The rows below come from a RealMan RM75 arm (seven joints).
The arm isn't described. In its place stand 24 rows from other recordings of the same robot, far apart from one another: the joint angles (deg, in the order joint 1, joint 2, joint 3, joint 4, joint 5, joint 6, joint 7), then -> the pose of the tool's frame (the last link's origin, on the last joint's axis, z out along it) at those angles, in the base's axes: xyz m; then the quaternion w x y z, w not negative.
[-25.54, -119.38, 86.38, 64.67, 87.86, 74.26, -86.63] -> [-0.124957 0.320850 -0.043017 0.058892 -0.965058 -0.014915 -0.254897]
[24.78, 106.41, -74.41, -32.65, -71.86, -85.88, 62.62] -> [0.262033 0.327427 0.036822 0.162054 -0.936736 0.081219 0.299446]
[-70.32, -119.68, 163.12, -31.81, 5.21, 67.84, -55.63] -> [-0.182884 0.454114 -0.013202 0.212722 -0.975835 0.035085 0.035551]
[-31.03, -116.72, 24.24, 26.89, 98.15, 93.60, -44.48] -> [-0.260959 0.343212 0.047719 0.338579 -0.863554 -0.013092 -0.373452]
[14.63, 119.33, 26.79, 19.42, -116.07, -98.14, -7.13] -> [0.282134 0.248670 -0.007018 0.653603 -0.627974 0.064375 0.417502]
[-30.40, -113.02, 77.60, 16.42, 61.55, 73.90, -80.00] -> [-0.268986 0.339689 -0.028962 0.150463 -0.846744 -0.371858 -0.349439]
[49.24, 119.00, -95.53, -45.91, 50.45, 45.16, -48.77] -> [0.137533 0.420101 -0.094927 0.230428 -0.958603 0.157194 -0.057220]
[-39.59, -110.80, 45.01, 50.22, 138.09, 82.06, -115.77] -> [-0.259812 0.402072 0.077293 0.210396 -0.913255 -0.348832 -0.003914]
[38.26, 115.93, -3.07, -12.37, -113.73, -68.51, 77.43] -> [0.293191 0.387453 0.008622 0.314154 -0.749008 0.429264 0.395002]
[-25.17, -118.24, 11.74, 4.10, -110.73, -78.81, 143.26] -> [-0.346228 0.320662 0.042772 0.581773 -0.618335 -0.290620 -0.441296]
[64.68, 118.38, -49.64, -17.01, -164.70, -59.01, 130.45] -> [0.204683 0.427177 -0.066239 0.173206 -0.906878 0.332030 -0.193203]
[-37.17, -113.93, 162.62, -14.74, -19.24, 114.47, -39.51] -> [-0.254754 0.275405 0.005681 0.077515 -0.911245 -0.015060 -0.404224]
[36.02, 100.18, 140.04, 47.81, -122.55, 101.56, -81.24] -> [0.258577 0.366796 0.151435 0.137158 -0.960069 0.226830 0.089463]
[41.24, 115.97, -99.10, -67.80, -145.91, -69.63, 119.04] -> [0.153154 0.379137 -0.055374 0.148599 -0.958235 -0.056956 -0.237612]
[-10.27, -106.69, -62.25, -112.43, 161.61, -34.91, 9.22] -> [-0.090697 0.303724 0.011567 0.410459 -0.900800 -0.086493 -0.112261]
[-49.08, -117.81, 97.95, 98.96, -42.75, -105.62, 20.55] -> [-0.026226 0.290101 -0.018520 0.078723 -0.970077 -0.092148 0.210384]
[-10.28, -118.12, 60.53, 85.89, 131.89, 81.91, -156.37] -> [-0.282927 0.301561 0.082515 0.274210 -0.755817 -0.591006 -0.065283]
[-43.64, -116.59, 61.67, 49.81, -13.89, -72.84, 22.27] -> [-0.268501 0.407465 0.026586 0.304352 -0.780206 -0.511782 0.191645]
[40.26, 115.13, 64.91, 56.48, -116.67, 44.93, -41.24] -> [0.150674 0.355826 -0.122212 0.143285 -0.969586 0.193534 -0.043786]
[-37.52, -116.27, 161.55, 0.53, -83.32, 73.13, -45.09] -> [-0.287519 0.391800 0.039048 0.504650 -0.608078 -0.328404 -0.517416]
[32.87, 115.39, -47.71, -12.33, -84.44, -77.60, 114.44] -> [0.271910 0.344885 -0.023120 0.050257 -0.664287 0.618181 0.417192]
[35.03, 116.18, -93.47, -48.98, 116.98, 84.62, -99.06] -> [0.092526 0.313007 -0.041436 0.074911 0.919277 -0.026099 -0.385535]
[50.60, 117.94, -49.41, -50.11, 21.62, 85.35, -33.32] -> [0.208905 0.409646 0.019076 0.179288 -0.843368 0.493515 -0.114143]
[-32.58, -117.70, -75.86, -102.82, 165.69, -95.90, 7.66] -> [-0.114233 0.317207 0.000500 0.315093 -0.882618 -0.250101 0.243208]
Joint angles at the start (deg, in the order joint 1, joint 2, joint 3, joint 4, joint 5, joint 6, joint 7): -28.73 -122.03 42.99 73.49 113.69 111.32 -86.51
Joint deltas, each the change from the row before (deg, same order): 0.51 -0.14 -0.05 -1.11 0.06 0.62 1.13; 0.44 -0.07 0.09 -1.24 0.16 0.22 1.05; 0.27 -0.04 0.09 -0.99 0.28 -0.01 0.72; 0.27 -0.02 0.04 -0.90 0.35 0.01 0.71; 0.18 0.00 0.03 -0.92 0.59 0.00 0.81; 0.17 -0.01 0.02 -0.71 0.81 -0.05 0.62; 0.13 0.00 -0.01 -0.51 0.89 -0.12 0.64; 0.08 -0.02 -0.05 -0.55 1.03 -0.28 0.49; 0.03 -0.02 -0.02 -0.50 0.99 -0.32 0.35; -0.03 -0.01 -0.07 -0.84 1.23 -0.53 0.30; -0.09 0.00 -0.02 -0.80 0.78 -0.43 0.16; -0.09 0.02 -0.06 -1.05 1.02 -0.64 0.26; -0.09 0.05 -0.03 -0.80 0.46 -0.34 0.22
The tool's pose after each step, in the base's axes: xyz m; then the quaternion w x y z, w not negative. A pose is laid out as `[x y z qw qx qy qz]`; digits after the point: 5 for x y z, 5 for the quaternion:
[-0.18588 0.30383 0.06338 0.06650 -0.97716 -0.00300 -0.20183]
[-0.19021 0.30109 0.05972 0.06034 -0.97693 -0.00564 -0.20480]
[-0.19358 0.29951 0.05671 0.05635 -0.97692 -0.00884 -0.20587]
[-0.19705 0.29789 0.05407 0.05289 -0.97702 -0.01188 -0.20614]
[-0.20062 0.29646 0.05129 0.04912 -0.97752 -0.01423 -0.20457]
[-0.20426 0.29516 0.04875 0.04589 -0.97842 -0.01762 -0.20068]
[-0.20764 0.29425 0.04676 0.04412 -0.97954 -0.01966 -0.19537]
[-0.21120 0.29374 0.04454 0.04296 -0.98071 -0.02363 -0.18923]
[-0.21433 0.29348 0.04241 0.04180 -0.98182 -0.02781 -0.18307]
[-0.21839 0.29347 0.03944 0.04033 -0.98292 -0.03514 -0.17606]
[-0.22103 0.29363 0.03686 0.03847 -0.98344 -0.04103 -0.17230]
[-0.22479 0.29384 0.03367 0.03698 -0.98405 -0.04864 -0.16707]
[-0.22685 0.29390 0.03164 0.03531 -0.98417 -0.05272 -0.16547]

